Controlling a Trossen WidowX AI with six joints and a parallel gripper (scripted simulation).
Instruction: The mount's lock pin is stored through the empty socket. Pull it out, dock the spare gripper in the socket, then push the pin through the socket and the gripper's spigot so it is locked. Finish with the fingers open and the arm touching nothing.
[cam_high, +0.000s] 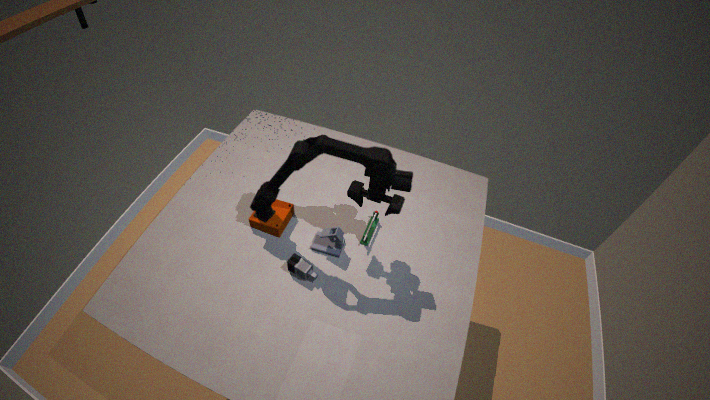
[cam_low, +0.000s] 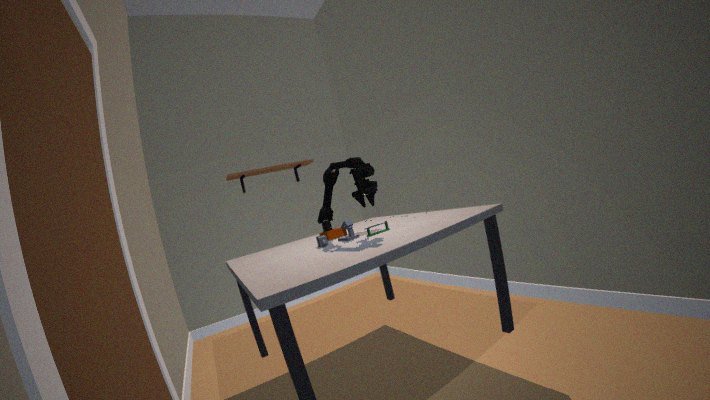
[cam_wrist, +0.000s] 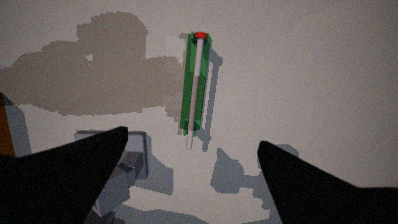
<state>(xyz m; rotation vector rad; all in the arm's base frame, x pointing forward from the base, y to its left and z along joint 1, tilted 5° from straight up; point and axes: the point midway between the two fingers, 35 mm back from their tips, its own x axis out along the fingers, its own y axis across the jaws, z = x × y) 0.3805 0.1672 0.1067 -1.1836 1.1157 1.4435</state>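
Right now the spare gripper is 270 mm to the right of my gripper tip, 130 mm below it and 110 mm behind it. Round my gripper tip: green pin rest (130 mm below, 20 mm to the left, 10 mm behind); mount (120 mm to the right, 100 mm below, 90 mm behind).
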